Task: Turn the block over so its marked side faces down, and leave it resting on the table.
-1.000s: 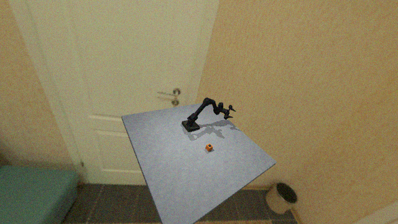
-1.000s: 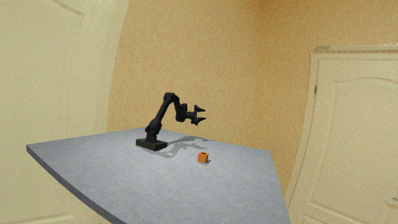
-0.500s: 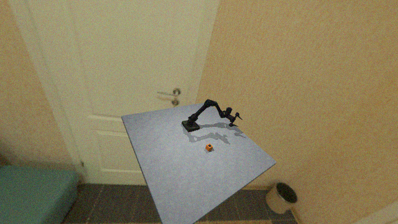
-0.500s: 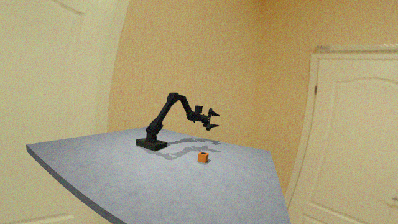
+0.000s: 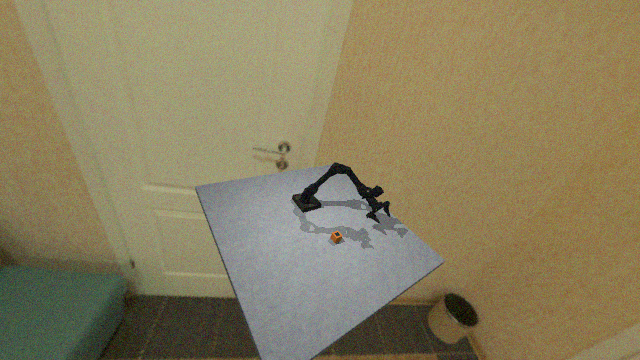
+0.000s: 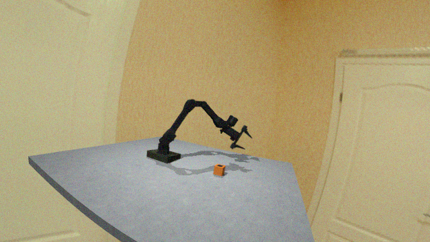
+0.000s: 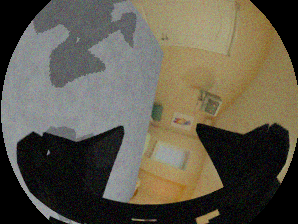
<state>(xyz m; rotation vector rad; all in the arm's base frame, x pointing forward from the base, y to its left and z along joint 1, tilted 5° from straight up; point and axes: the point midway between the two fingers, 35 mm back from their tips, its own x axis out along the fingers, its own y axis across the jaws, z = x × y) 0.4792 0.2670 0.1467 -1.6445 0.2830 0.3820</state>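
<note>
My gripper tip is now 30 cm to the left of the orange block, 13 cm past it and 12 cm above it.
</note>
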